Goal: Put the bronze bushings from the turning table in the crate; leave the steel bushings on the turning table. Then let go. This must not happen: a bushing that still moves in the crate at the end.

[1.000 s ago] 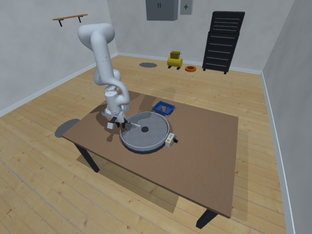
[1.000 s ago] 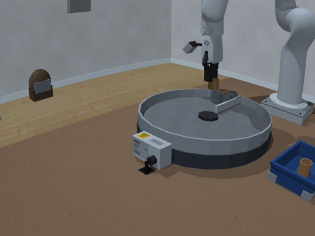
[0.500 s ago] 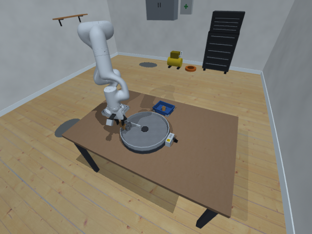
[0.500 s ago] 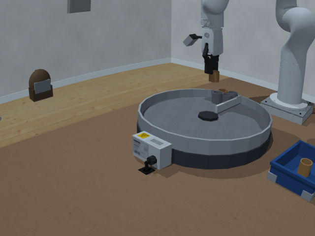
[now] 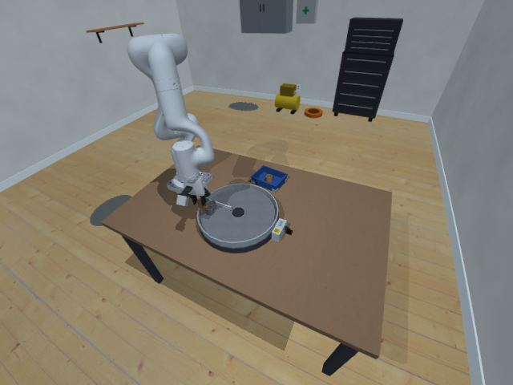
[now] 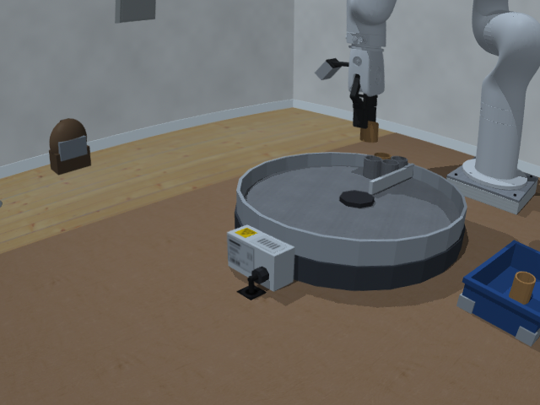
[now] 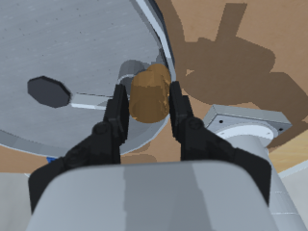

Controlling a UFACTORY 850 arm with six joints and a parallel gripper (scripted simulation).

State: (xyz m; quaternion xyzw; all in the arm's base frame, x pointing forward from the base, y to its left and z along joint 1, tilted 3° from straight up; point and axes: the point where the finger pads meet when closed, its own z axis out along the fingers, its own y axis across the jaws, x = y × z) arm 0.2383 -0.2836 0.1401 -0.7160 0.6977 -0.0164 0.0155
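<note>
Now: the blue crate 26 cm ahead of my hand, 42 cm to the left of it and 15 cm below it. Also, from my hand: grey turning table: 17 cm ahead, 7 cm to the left, 12 cm below.
</note>
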